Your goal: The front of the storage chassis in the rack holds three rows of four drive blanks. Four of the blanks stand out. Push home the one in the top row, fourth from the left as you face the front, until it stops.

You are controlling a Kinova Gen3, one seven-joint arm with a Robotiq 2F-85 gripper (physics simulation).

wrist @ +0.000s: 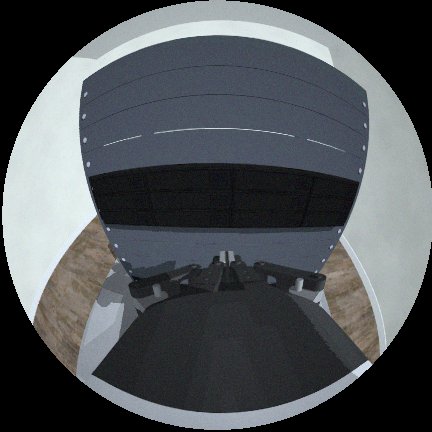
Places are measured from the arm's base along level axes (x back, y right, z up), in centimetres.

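Pixels of known places: gripper, fingertip midpoint: (226, 259).
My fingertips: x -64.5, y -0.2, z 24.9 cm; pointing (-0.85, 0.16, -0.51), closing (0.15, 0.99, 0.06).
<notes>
Behind a point stands the place of what it marks.
The storage chassis (231, 216) @[x -70.4, y 1.5, z 26.4 cm] is a very dark band across the rack, with faint lines between its blanks. The top row's fourth blank from the left (333, 190) @[x -68.0, y 16.9, z 31.2 cm] is at the band's upper right end. It is too dark to tell which blanks stand out or how far. My gripper (226, 259) @[x -64.5, y -0.2, z 24.9 cm] is shut with nothing between its fingers. Its light fingertips show below the chassis band, near the middle, against the blue-grey panels, left of and lower in the view than the fourth blank. No contact with a blank shows.
Blue-grey filler panels (220, 112) @[x -72.1, y 0.2, z 39.6 cm] with screws at both sides cover the rack above the chassis, and more panels (175, 245) @[x -73.3, y -7.3, z 19.2 cm] lie below. Thin bright lines run along one upper seam. Pale walls (45, 165) and brown wooden floor (62, 300) show beside the rack.
</notes>
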